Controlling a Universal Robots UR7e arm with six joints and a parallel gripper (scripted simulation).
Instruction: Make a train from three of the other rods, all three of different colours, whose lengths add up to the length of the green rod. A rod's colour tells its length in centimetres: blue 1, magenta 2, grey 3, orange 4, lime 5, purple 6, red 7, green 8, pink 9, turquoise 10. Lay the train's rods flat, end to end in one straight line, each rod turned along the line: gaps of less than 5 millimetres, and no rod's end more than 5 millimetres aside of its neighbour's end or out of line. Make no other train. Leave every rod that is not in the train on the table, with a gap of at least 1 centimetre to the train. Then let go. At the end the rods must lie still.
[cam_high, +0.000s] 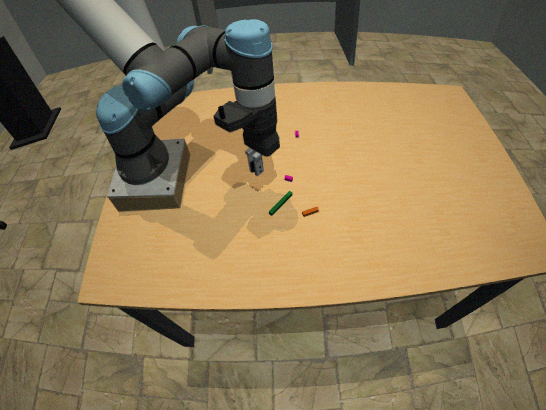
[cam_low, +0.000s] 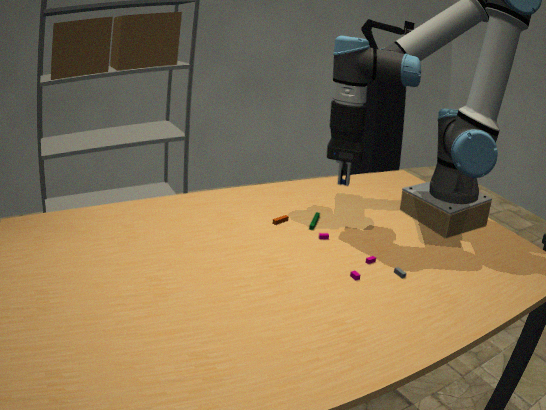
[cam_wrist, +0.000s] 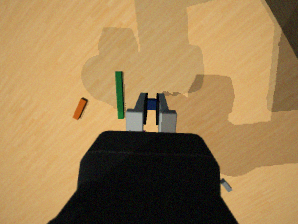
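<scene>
Right now the green rod is 50 mm ahead of my hand, 30 mm to the right of it and 110 mm below it. The rest, counted from my hand: grey rod 50 mm ahead, 250 mm to the left, 110 mm below; blue rod 10 mm below; orange rod 110 mm ahead, 70 mm to the right, 110 mm below.
</scene>
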